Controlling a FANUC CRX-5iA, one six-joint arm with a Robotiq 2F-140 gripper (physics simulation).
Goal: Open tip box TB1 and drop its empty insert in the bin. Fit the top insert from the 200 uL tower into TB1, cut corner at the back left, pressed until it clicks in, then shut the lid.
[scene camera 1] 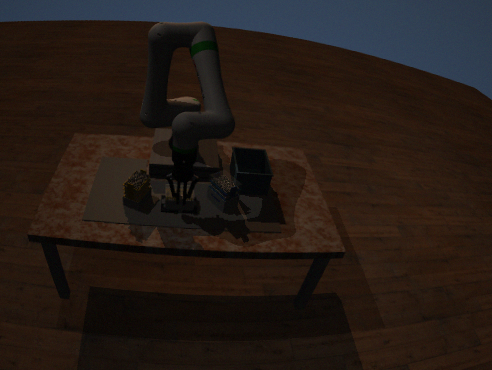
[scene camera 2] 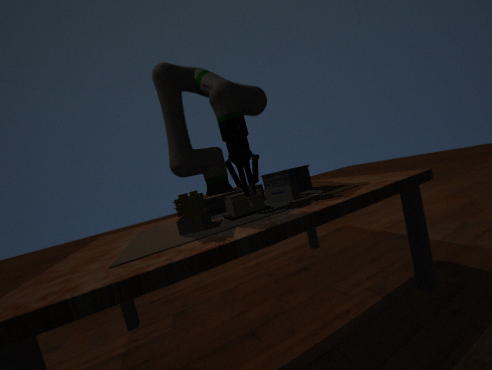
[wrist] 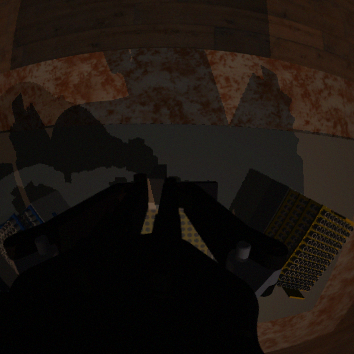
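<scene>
The scene is dark. My gripper (scene camera 1: 179,198) (scene camera 2: 251,194) (wrist: 160,174) is shut and empty and points down onto tip box TB1 (scene camera 1: 178,207) (scene camera 2: 237,204) at the middle of the grey mat (scene camera 1: 104,194). In the wrist view a yellow perforated insert (wrist: 188,232) shows just under the fingers, inside the box. I cannot tell whether the tips touch it, nor how the lid stands. The yellow tip tower (scene camera 1: 137,186) (scene camera 2: 192,207) (wrist: 309,242) stands to the box's left in scene camera 1. The dark bin (scene camera 1: 251,169) (scene camera 2: 299,176) stands at the back right.
A blue tip tower (scene camera 1: 223,186) (scene camera 2: 277,185) (wrist: 15,223) stands between the tip box and the bin. The arm's base block (scene camera 1: 159,159) sits behind the box. The mottled table (scene camera 1: 59,191) stands on a wooden floor.
</scene>
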